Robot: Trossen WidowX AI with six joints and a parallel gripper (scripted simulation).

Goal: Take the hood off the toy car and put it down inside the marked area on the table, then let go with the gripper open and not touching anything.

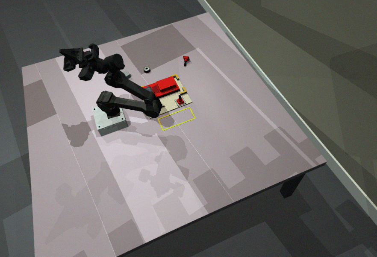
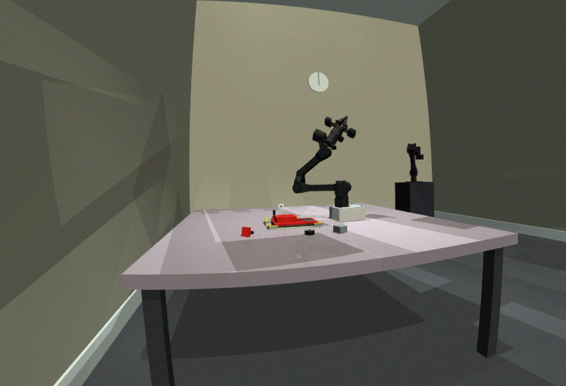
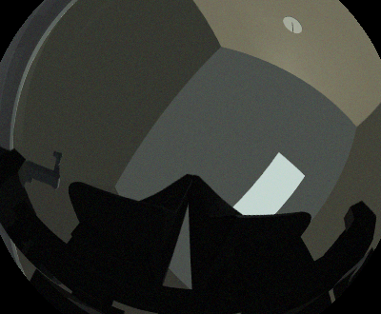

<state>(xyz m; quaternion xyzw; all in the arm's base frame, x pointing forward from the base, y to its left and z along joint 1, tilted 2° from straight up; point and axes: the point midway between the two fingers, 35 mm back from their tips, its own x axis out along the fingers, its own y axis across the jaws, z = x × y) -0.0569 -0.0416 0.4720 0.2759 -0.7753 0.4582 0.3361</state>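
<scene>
The hood lies 530 mm below my gripper tip, 390 mm ahead of it and 170 mm to the left of it. Also, from my gripper tip: black wheel (560 mm below, 360 mm to the left, 310 mm ahead).
</scene>
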